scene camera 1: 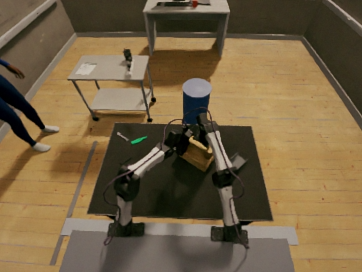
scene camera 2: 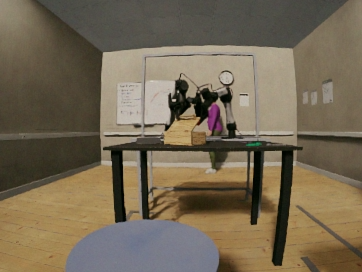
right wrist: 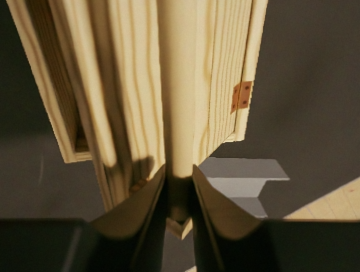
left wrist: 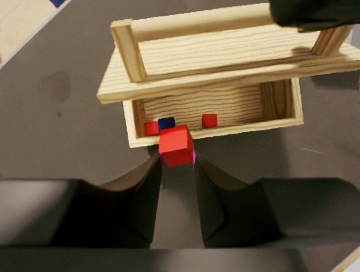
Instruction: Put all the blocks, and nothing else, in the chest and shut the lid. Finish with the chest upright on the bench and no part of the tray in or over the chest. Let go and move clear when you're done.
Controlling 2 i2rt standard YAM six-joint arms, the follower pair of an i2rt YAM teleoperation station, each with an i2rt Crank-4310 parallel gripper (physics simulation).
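Places are measured from the left arm's base along level axes (x ahead, y left, z up), in centimetres.
Pixels of known places: left gripper, fingertip midpoint: (scene camera 1: 184, 149) (scene camera 2: 198, 123) (left wrist: 178, 152); right gripper, fingertip midpoint: (scene camera 1: 206, 146) (scene camera 2: 177, 119) (right wrist: 179, 168) (left wrist: 302, 21); left arm's base, origin of the base link: (scene camera 1: 126, 229) (scene camera 2: 231, 138); right arm's base, origin of the base link: (scene camera 1: 229, 235).
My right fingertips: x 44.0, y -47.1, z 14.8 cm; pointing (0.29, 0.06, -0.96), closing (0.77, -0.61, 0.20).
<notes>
For each thing: its top centre in the pictures, then the offset to it from my right fingertips.
- wooden chest, middle of its top: (right wrist: 185, 102) (left wrist: 243, 6) (scene camera 1: 199, 139) (scene camera 2: 184, 114) dx +3.2, dy +4.6, dz +2.7 cm
- dark blue block, middle of its top: (left wrist: 166, 125) dx +2.9, dy +13.2, dz -13.4 cm
- lid's handle bar, middle of its top: (right wrist: 181, 98) (left wrist: 242, 11) dx +3.1, dy +4.6, dz +2.5 cm
- grey tray, middle of its top: (right wrist: 228, 199) (scene camera 1: 236, 161) (scene camera 2: 148, 137) dx -4.7, dy -20.8, dz -12.7 cm
- green tool, middle of its top: (scene camera 2: 253, 143) (scene camera 1: 139, 139) dx +16.7, dy +46.4, dz -15.6 cm
- small pale wrench, middle of its top: (scene camera 1: 122, 136) dx +20.2, dy +59.8, dz -15.8 cm
The wooden chest (scene camera 1: 198, 159) (scene camera 2: 178, 138) (left wrist: 250, 128) stands upright, its lid (left wrist: 210, 47) (scene camera 2: 186, 124) partly raised. Inside, in the left wrist view, lie a red block (left wrist: 151, 128) and a dark blue block (left wrist: 166, 123) near one end, and another red block (left wrist: 210, 120) nearer the middle. My left gripper (left wrist: 178, 152) is shut on a red block (left wrist: 176, 142), held above the chest's front rim; magenta slivers show beside its fingertips. My right gripper (right wrist: 179, 168) is shut on the lid's handle bar (right wrist: 180, 100) (left wrist: 200, 23). The lid hides the rear of the chest.
The grey tray (scene camera 1: 239, 161) (right wrist: 240, 168) lies beside the chest, apart from it. A green tool (scene camera 1: 139, 140) (scene camera 2: 254, 144) and a small pale wrench (scene camera 1: 122, 136) lie at the table's back left in scene camera 1. A blue barrel (scene camera 1: 196, 102) stands behind the table.
</notes>
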